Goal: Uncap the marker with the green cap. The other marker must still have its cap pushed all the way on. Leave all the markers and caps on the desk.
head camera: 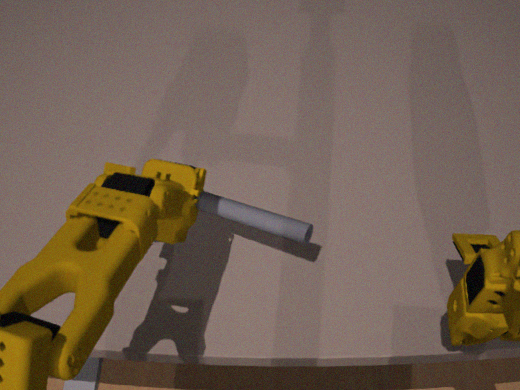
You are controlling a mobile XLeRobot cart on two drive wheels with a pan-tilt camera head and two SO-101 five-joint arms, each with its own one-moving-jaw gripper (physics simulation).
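Frame: origin at the left arm's base, x right, y ahead, z up, level; millimetres.
Seen in the pictures: left hand, its tool point: point(194, 208); right hand, its tool point: point(458, 341).
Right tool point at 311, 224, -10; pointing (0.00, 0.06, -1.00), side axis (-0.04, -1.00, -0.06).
Note:
A point is followed by its place in that frame, as x, y, z.
A marker point(265, 220) {137, 325, 23} with a light grey barrel slants down to the right from the left gripper, in the left half of the head camera view. Its far end stands a little above the desk point(360, 200) {240, 416, -55}, with a shadow below it. The near end of the barrel is shaded, and the green cap is hidden under the left gripper. My left gripper point(194, 200) is shut on the marker at that hidden end; its jaw tips are mostly out of sight. My right gripper point(482, 300) is shut and empty, low at the right edge, far from the marker. The other marker does not show.
The desk's front edge point(300, 361) {175, 225, -64} runs across the bottom, with a brown floor point(300, 377) {209, 456, -775} below it. The left arm point(70, 270) {34, 185, 158} reaches in from the lower left. Arm shadows lie across the desk.

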